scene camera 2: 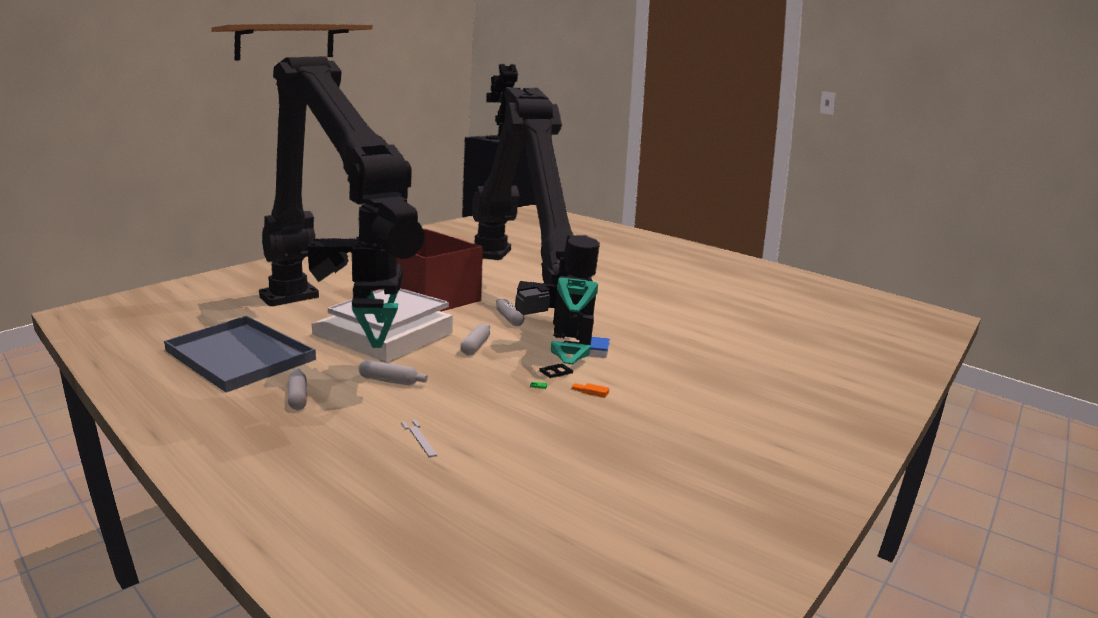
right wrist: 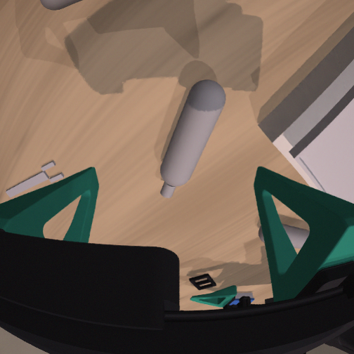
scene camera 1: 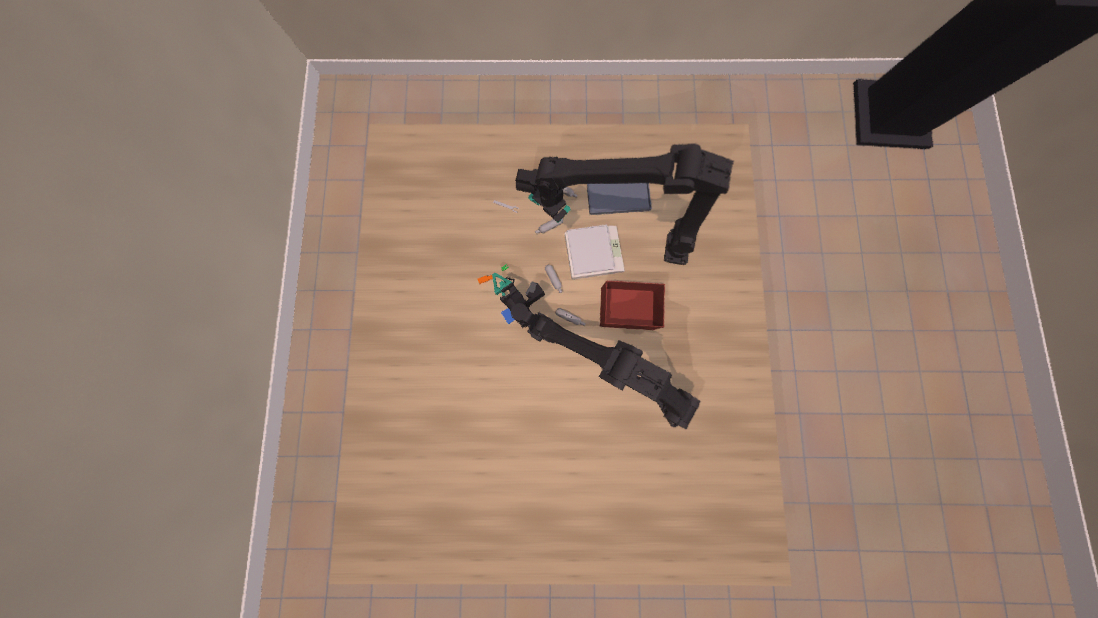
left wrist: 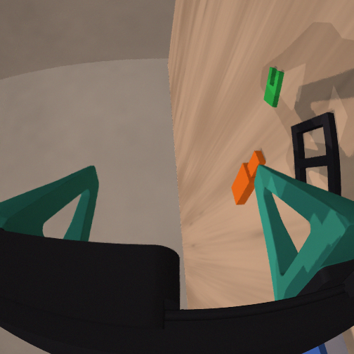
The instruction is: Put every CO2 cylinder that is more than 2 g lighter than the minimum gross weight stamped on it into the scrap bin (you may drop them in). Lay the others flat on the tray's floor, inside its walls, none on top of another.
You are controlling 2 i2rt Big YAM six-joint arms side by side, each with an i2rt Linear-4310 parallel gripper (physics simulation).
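Seen in the pictures: left gripper, fingertip midpoint: [scene camera 2: 571, 337] [scene camera 1: 497, 277]; right gripper, fingertip midpoint: [scene camera 2: 379, 334] [scene camera 1: 549, 212]; left arm's base, link origin: [scene camera 2: 490, 253]; right arm's base, link origin: [scene camera 2: 288, 296] [scene camera 1: 676, 248].
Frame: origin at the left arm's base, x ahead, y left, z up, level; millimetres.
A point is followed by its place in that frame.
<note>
Four grey CO2 cylinders lie on the table: one [scene camera 1: 548, 227] @(x 66, y -803, z 26 mm) [scene camera 2: 388, 373] @(x 56, y -827, z 21 mm) [right wrist: 192, 135] left of the scale in scene camera 1, one [scene camera 1: 570, 193] @(x -76, y -882, z 27 mm) [scene camera 2: 297, 389] @(x -46, y -947, z 30 mm) near the tray, one [scene camera 1: 553, 277] @(x 146, y -622, z 29 mm) [scene camera 2: 475, 338] @(x 151, y -653, z 27 mm), and one [scene camera 1: 569, 316] @(x 166, y -466, z 30 mm) [scene camera 2: 509, 310] @(x 172, y -490, z 27 mm) near the bin. No stamp is readable. My right gripper [scene camera 1: 548, 205] @(x 45, y -830, z 87 mm) [scene camera 2: 378, 322] @(x 45, y -830, z 87 mm) [right wrist: 175, 175] is open and empty above the table, close to the first cylinder. My left gripper [scene camera 1: 501, 284] @(x 328, y -711, z 74 mm) [scene camera 2: 572, 330] @(x 328, y -711, z 74 mm) [left wrist: 176, 173] is open and empty. The blue-grey tray [scene camera 1: 619, 198] @(x -242, y -779, z 3 mm) [scene camera 2: 238, 353] @(x -253, y -811, z 3 mm) and red scrap bin [scene camera 1: 631, 324] @(x 6, y -332, z 117 mm) [scene camera 2: 453, 276] @(x 41, y -444, z 69 mm) hold no visible cylinder.
The white scale [scene camera 1: 591, 251] @(x -20, y -633, z 62 mm) [scene camera 2: 384, 343] @(x 19, y -752, z 39 mm) has a bare pan; its display is too small to read. Near the left gripper lie an orange piece [scene camera 2: 591, 389] @(x 373, y -759, z 9 mm) [left wrist: 243, 185], a green piece [scene camera 2: 538, 385] @(x 288, y -758, z 4 mm) [left wrist: 274, 87], a black frame and a blue block [scene camera 1: 507, 316] @(x 366, y -579, z 18 mm). A thin grey tool [scene camera 2: 421, 440] @(x 169, y -982, z 3 mm) lies farther off.
</note>
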